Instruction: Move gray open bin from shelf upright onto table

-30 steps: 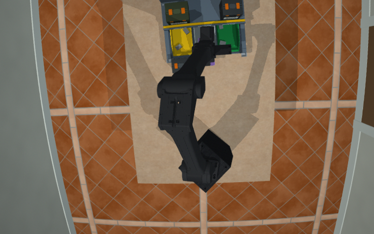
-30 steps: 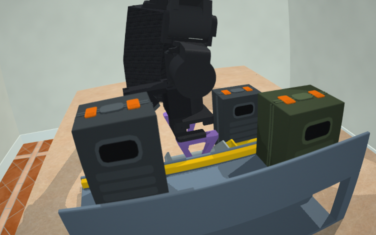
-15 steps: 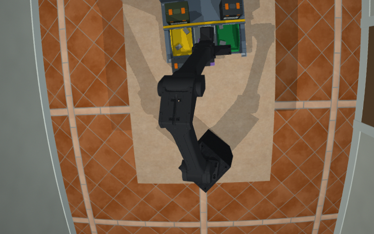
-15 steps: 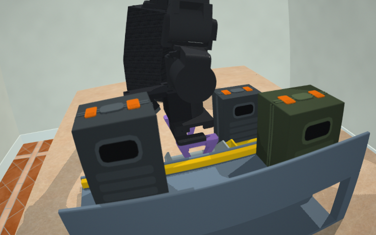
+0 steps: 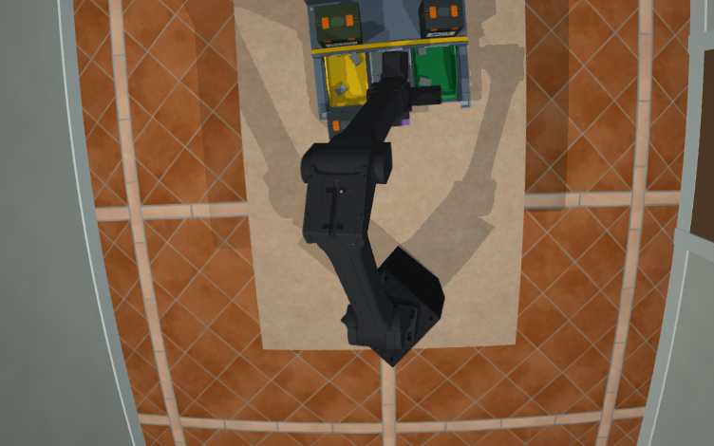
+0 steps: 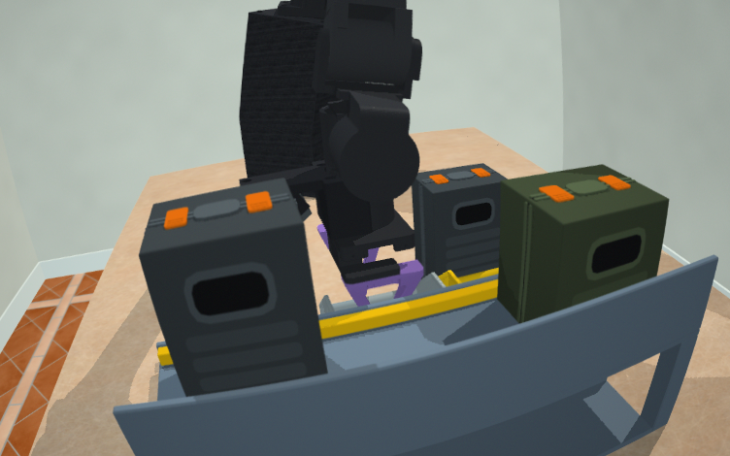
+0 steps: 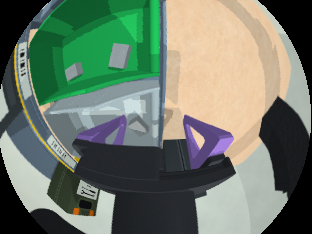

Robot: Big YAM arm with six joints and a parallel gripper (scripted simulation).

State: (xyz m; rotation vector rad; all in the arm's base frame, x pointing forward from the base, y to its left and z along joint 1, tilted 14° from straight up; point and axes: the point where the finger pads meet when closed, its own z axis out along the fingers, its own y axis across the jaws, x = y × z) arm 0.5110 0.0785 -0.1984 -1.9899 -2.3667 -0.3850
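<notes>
My gripper is now 8 cm short of the gray open bin, 1 cm to the right of it and 1 cm below it. From my hand the other things lie so: green bin 10 cm to the right, 10 cm ahead, 1 cm above; then yellow bin 13 cm to the left, 6 cm ahead, 1 cm above; then yellow rail 13 cm ahead, 7 cm above, 2 cm to the left.
</notes>
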